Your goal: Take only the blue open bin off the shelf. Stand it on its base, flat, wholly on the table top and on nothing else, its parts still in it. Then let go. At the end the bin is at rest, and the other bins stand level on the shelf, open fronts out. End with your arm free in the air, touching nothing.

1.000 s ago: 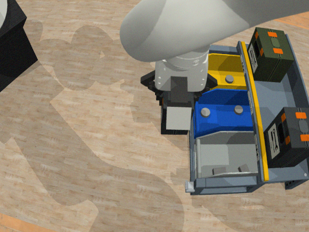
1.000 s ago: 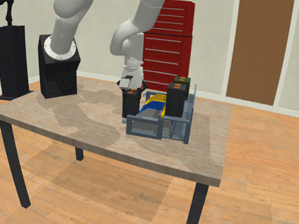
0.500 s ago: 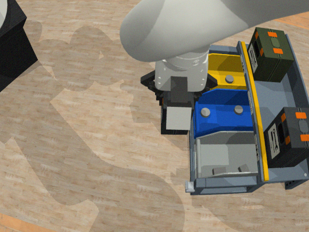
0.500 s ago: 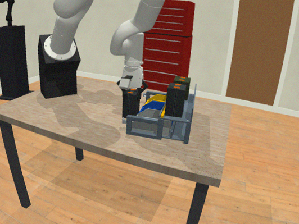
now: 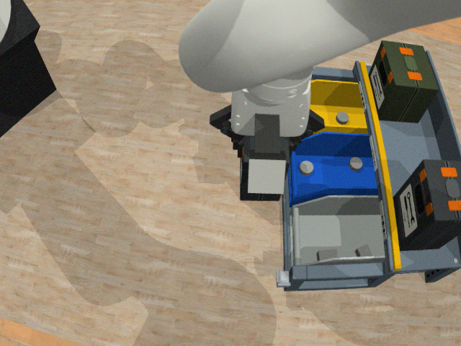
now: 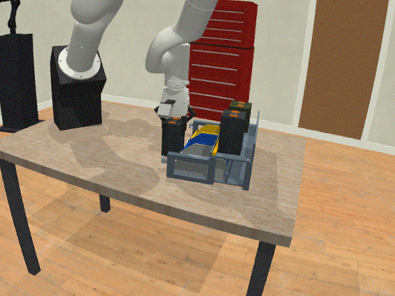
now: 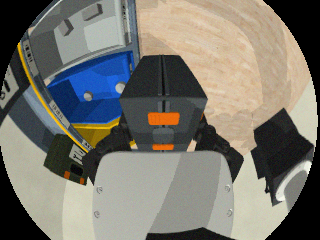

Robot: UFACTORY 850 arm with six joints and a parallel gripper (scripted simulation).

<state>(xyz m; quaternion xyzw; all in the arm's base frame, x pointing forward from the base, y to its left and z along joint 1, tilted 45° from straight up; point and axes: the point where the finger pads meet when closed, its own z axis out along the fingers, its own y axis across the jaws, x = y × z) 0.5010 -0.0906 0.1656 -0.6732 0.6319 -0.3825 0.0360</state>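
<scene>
My hand is 40 mm above the black case. Also, from my hand: yellow bin: 150 mm ahead, 90 mm to the left, 60 mm below; then grey bin: 120 mm ahead, 130 mm to the right, 60 mm below; then blue open bin: 130 mm ahead, 20 mm to the right, 60 mm below.
</scene>
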